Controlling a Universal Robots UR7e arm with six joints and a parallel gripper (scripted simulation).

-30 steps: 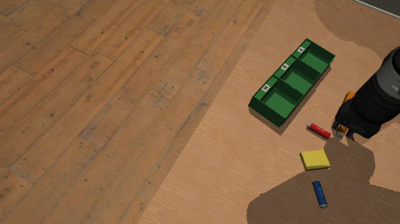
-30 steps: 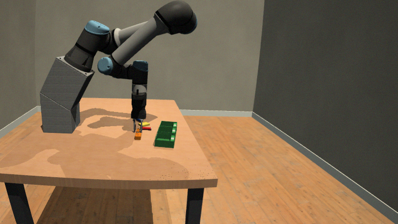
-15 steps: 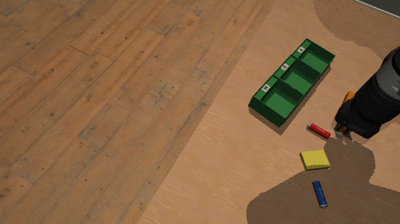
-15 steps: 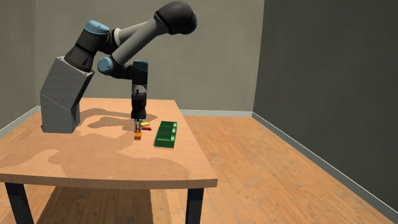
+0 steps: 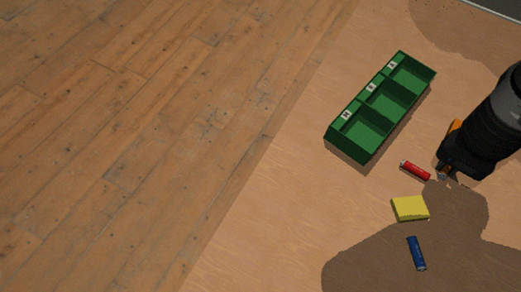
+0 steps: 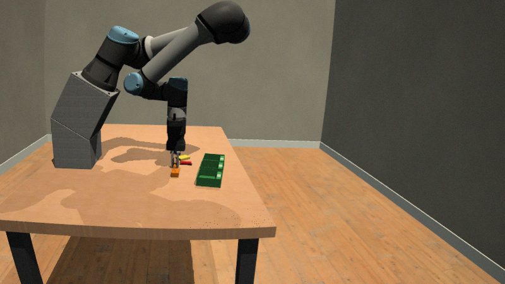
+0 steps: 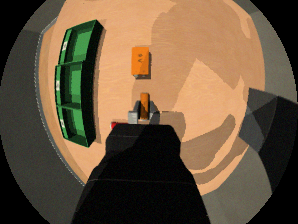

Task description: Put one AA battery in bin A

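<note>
Right now my hand is 5 cm short of the red AA battery, 4 cm to the right of it and 1 cm above it. Also, from my hand: orange AA battery (1 cm below); orange block battery (7 cm to the right, 1 cm below); flat yellow block (3 cm ahead, 11 cm to the left, 1 cm below).
</note>
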